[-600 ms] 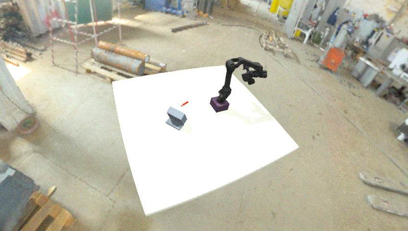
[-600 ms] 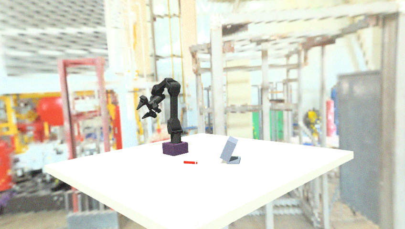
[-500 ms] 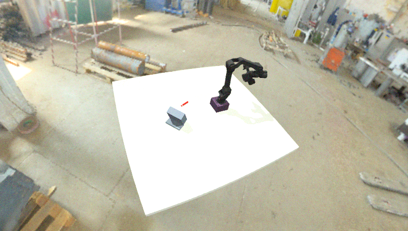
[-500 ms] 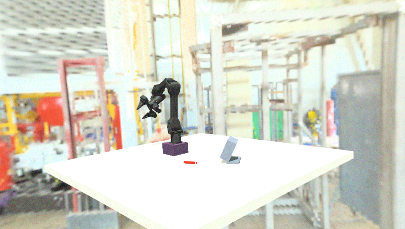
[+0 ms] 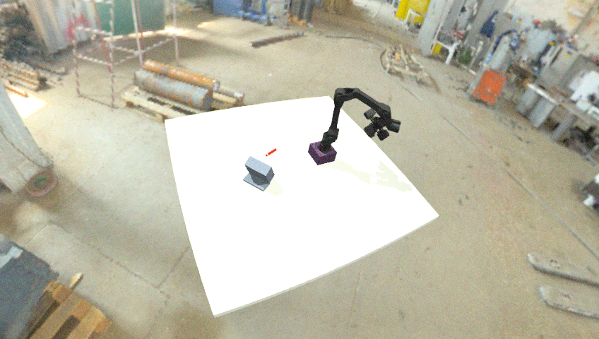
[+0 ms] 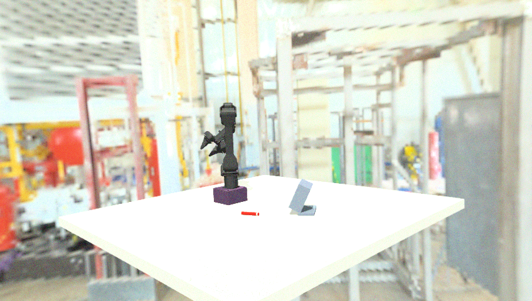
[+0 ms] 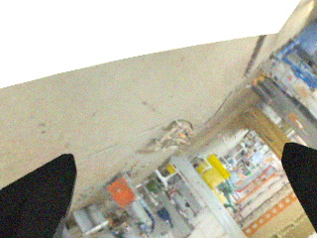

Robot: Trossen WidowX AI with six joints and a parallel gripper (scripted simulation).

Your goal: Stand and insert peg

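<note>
My gripper tip is now 54 cm short of the red peg, 27 cm to the left of it and 22 cm above it. From my gripper tip the other things lie so: grey sloped panel 69 cm ahead, 13 cm to the right, 16 cm below; grey foot plate 71 cm ahead, 12 cm to the right, 22 cm below.
</note>
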